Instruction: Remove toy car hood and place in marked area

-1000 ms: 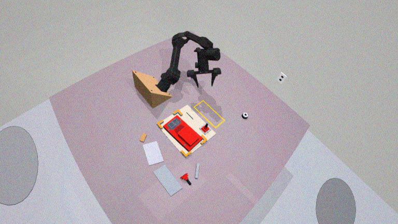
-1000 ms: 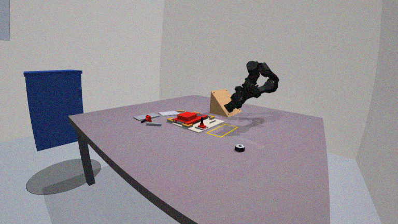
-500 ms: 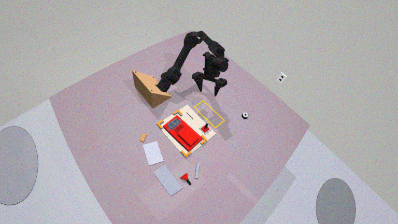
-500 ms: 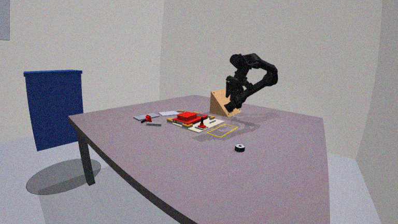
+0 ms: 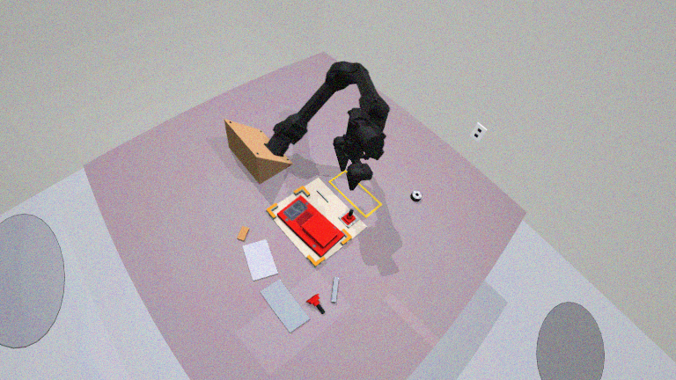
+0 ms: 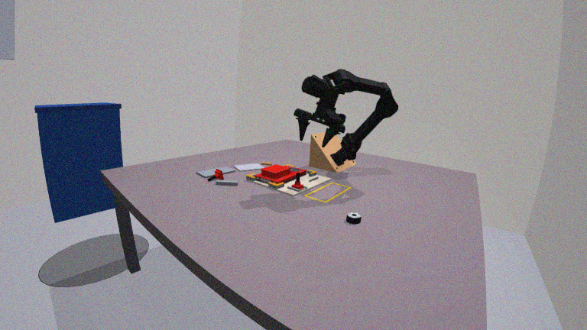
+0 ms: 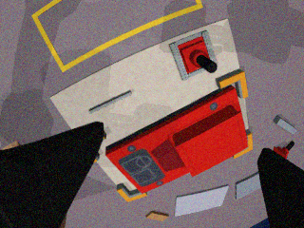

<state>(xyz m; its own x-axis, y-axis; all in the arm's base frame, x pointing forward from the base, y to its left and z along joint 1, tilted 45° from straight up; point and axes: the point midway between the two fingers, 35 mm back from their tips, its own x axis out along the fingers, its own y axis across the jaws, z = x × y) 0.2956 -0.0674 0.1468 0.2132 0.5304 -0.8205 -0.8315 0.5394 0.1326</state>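
Right now the red hood panel is 4 cm ahead of my gripper tip, 13 cm to the right of it and 12 cm below it. From my gripper tip the other things lie so: black wheel: 15 cm ahead, 25 cm to the left, 15 cm below; grey bar: 20 cm ahead, 22 cm to the right, 15 cm below.
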